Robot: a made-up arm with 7 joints.
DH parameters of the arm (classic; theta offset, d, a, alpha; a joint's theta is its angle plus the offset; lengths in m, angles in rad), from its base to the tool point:
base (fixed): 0 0.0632 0 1.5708
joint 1: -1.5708 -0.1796 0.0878 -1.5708
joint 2: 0 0.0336 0.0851 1.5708
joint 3: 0 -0.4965 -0.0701 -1.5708
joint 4: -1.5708 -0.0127 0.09 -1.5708
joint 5: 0 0.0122 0.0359 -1.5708
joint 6: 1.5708 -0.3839 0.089 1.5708
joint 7: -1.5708 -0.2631 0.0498 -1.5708
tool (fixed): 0 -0.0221 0 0
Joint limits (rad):
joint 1: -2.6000..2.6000
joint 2: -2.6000..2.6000
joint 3: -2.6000..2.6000
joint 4: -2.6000..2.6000
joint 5: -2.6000..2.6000
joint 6: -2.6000..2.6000
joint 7: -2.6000..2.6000
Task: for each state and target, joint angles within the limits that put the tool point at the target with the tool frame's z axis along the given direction. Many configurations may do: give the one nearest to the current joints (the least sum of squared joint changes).
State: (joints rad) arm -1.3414 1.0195 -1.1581 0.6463 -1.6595 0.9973 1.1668
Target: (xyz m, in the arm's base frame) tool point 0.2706 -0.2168 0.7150 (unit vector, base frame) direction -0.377 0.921 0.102
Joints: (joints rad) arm -0.6097 1.7935 -0.5120 1.1851 -2.1828 1.6629 1.0627
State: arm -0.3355 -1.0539 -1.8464 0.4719 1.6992 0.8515 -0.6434
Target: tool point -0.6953 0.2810 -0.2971 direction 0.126 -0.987 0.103
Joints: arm -0.4915 -0.9253 -1.6316 1.3054 1.5367 0.7664 -0.1099
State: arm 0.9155 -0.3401 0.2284 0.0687 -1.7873 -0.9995 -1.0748
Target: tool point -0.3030 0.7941 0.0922 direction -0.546 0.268 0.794
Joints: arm 1.0401 0.0788 0.2023 0.5997 -1.4632 -0.8536 -0.8594
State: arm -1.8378 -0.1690 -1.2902 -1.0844 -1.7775 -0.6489 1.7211
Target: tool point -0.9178 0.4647 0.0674 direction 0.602 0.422 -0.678
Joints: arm -1.5024 -0.9705 -1.0628 -1.3253 -1.3157 -0.9293 1.5404
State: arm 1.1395 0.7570 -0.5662 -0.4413 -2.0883 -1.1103 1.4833
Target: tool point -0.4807 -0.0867 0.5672 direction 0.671 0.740 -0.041
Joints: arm 1.2070 1.5396 -1.2686 0.0628 -2.4615 -1.2413 1.5580
